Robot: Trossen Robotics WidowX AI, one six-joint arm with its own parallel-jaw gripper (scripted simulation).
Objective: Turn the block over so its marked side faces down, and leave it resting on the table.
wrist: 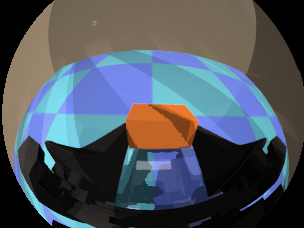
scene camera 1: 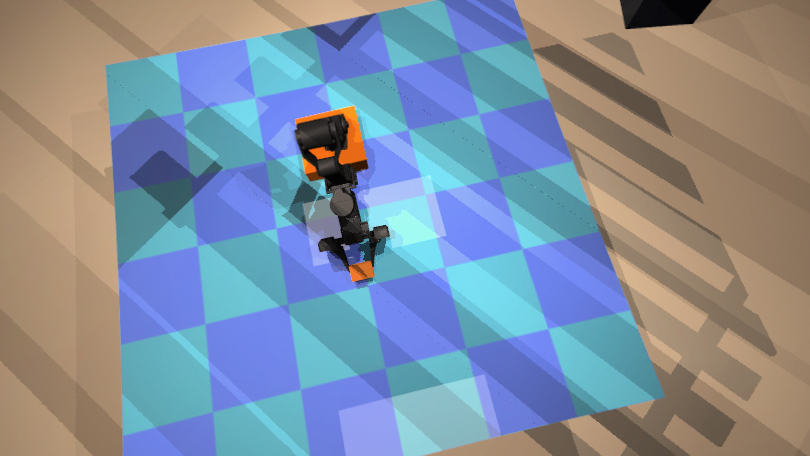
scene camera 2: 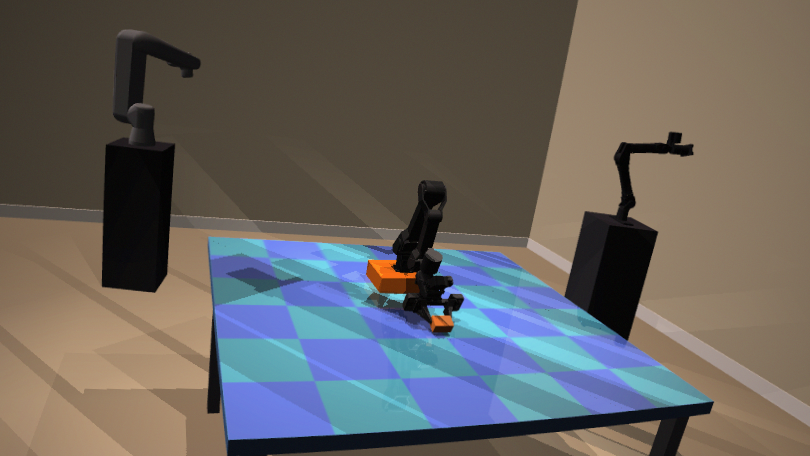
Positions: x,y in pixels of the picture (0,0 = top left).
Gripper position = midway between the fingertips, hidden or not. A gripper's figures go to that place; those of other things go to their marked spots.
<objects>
My gripper (wrist: pixel 160 127) is 10 cm from the lens. A block (wrist: pixel 153 126) is 8 cm from the lens.
</objects>
